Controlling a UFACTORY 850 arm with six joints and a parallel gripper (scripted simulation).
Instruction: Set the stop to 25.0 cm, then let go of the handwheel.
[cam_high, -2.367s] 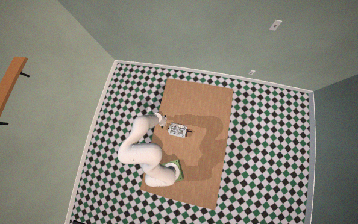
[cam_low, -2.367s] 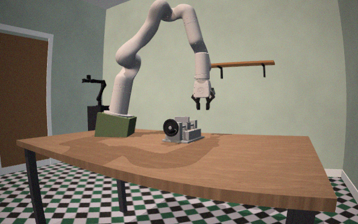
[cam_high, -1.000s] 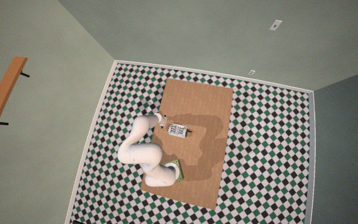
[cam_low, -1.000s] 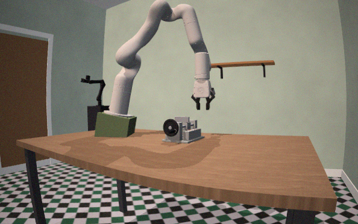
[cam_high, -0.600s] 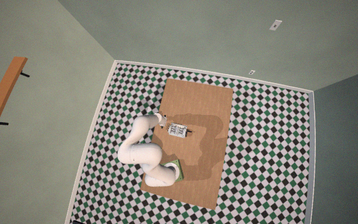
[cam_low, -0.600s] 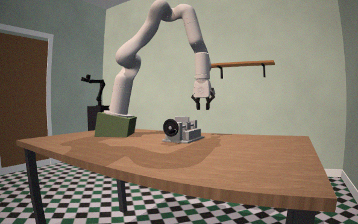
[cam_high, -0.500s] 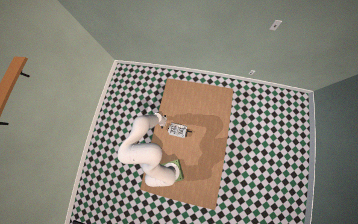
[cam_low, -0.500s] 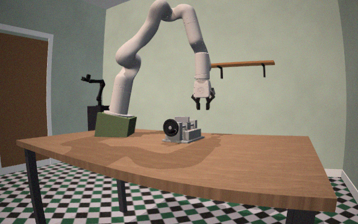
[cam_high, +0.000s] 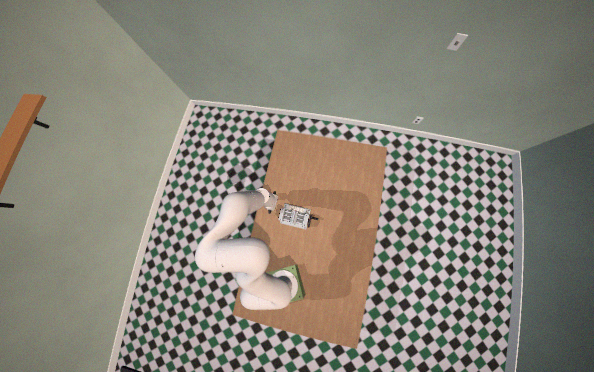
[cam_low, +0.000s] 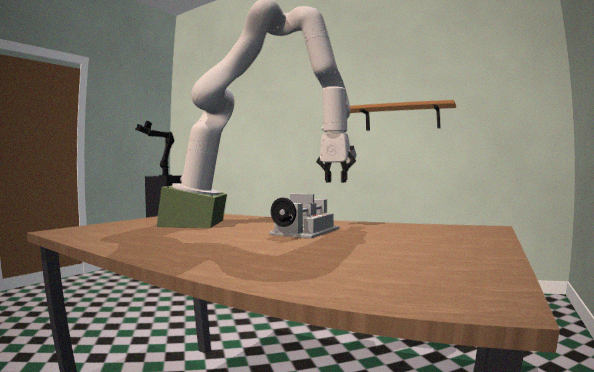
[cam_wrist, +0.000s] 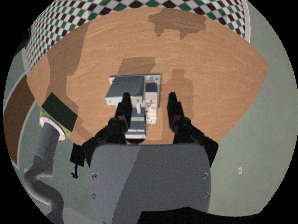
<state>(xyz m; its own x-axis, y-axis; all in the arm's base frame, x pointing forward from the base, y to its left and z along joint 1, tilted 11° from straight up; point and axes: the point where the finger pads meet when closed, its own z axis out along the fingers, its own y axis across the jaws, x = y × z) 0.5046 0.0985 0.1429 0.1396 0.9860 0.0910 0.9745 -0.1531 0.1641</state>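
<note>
My gripper is now 260 mm to the left of the handwheel, 110 mm above it and 80 mm past it.
</note>
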